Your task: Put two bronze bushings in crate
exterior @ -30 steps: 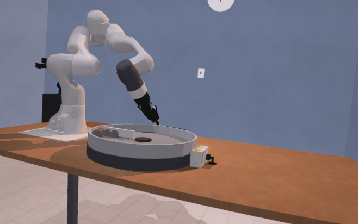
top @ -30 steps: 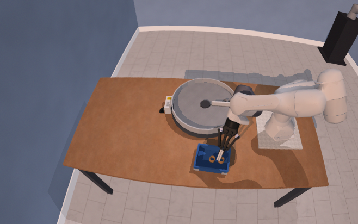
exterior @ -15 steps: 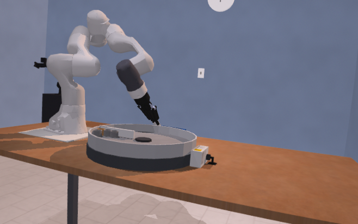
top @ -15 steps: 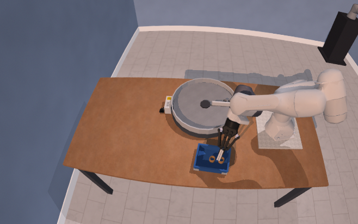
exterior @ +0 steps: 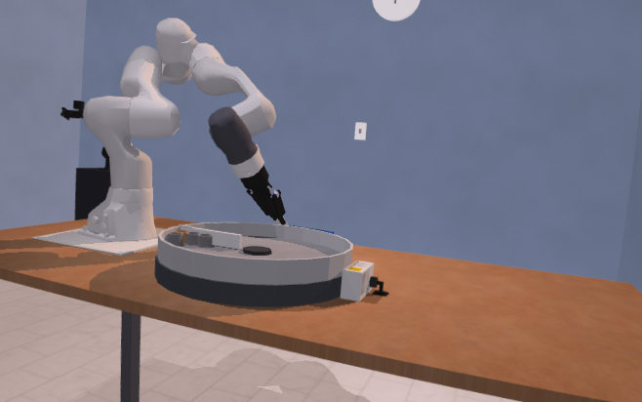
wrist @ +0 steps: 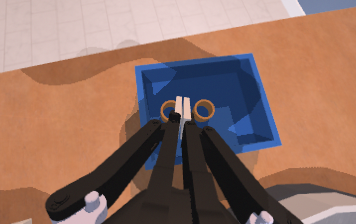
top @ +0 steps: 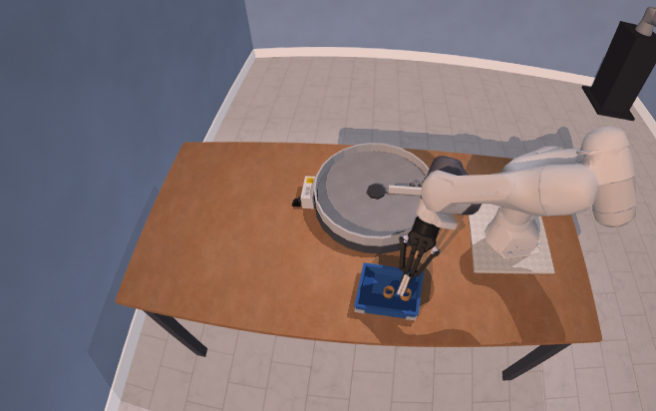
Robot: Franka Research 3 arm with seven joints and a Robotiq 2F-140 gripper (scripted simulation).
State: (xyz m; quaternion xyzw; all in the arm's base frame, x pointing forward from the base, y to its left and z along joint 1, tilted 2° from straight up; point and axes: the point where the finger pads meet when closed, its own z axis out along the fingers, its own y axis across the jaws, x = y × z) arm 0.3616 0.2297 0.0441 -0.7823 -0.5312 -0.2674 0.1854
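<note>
The blue crate lies 40 mm ahead of my hand, 10 mm to the left of it and 40 mm below it. From my hand the other things lie so: grey turning table: 110 mm ahead, 350 mm to the right, 10 mm below.
</note>
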